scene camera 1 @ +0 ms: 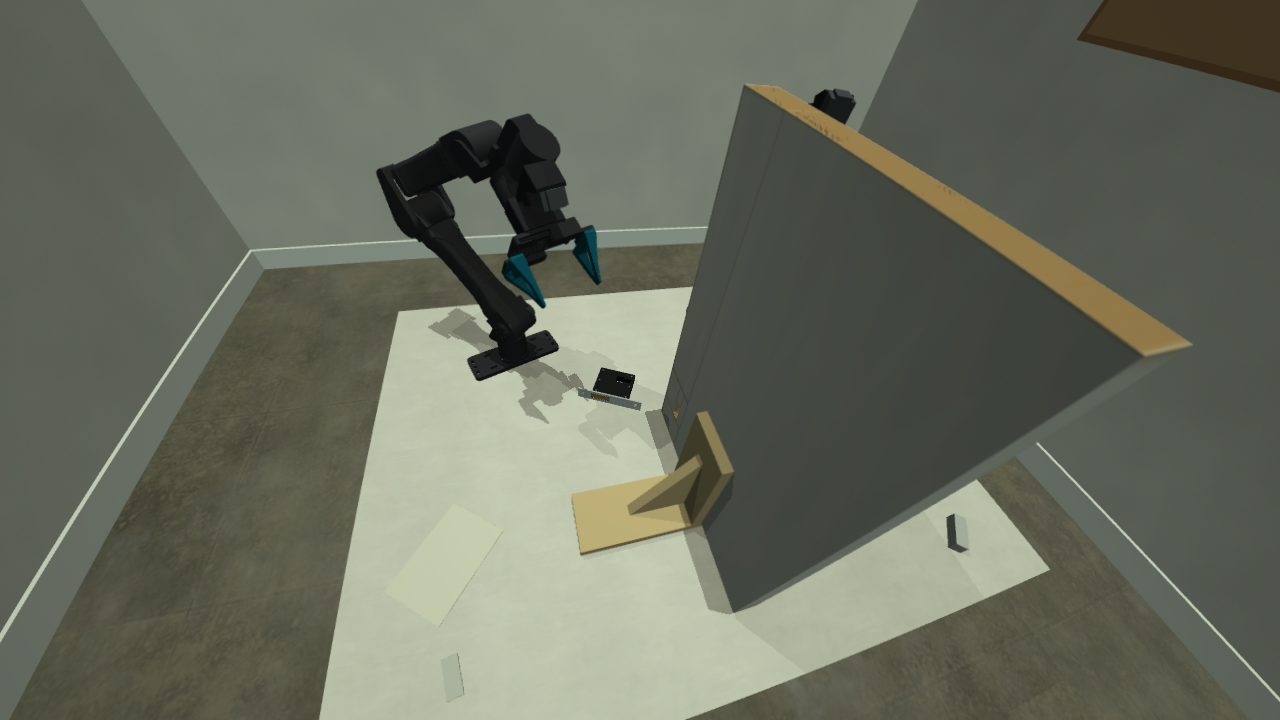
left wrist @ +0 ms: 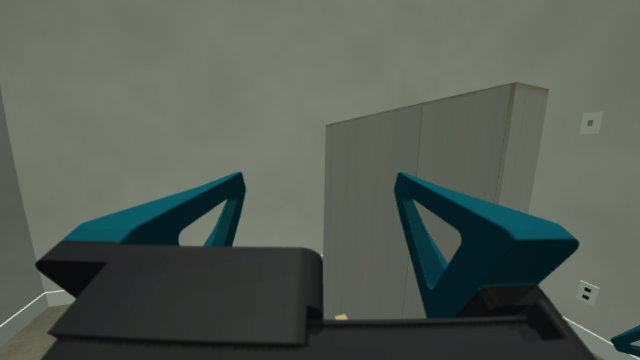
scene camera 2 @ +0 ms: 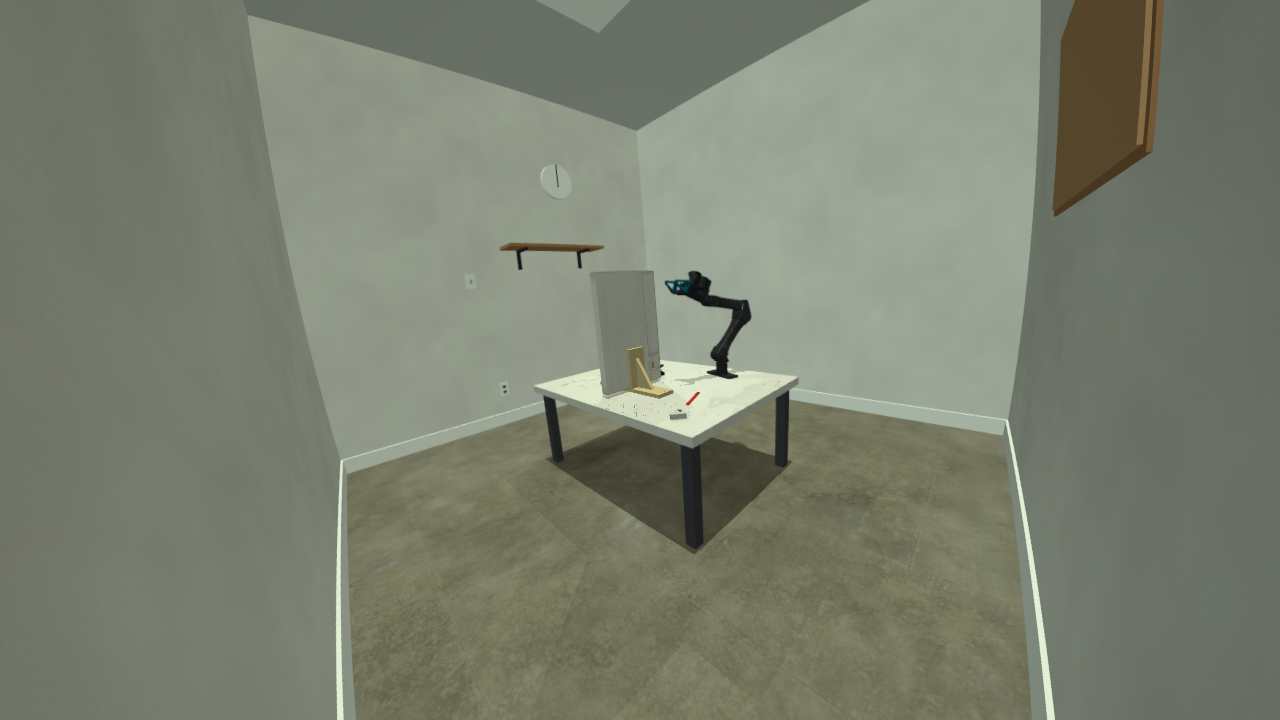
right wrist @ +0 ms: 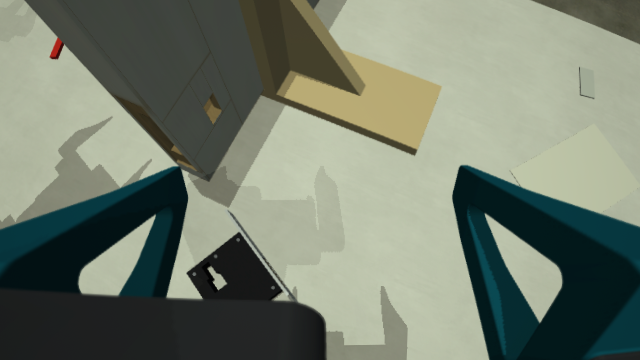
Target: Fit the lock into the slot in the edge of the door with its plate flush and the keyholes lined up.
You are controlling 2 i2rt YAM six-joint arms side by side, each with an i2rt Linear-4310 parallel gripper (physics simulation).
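The lock, a black case (scene camera 1: 614, 382) (right wrist: 240, 265) with a keyhole cutout and a long metal plate (scene camera 1: 617, 401) (right wrist: 260, 255) along one side, lies on the table near the door's foot. The grey door (scene camera 1: 850, 331) (scene camera 2: 622, 313) (left wrist: 370, 200) (right wrist: 150, 50) stands upright. The right wrist view shows its keyhole (right wrist: 212, 111) and the slot (right wrist: 142, 116) low in its edge. My right gripper (scene camera 1: 571, 294) (right wrist: 320, 181) is open and empty, above the table and the lock. My left gripper (scene camera 2: 667, 287) (left wrist: 319, 180) is open and empty, high beside the door's upper part.
A wooden bracket (scene camera 1: 617, 514) (scene camera 2: 650, 391) (right wrist: 400, 107) stands against the door. A pale sheet (scene camera 1: 444, 564) (right wrist: 575, 170) and a thin grey strip (scene camera 1: 452, 677) (right wrist: 587, 82) lie on the table. A dark block (scene camera 1: 957, 532) and a red stick (scene camera 2: 692, 398) (right wrist: 56, 49) lie beyond the door.
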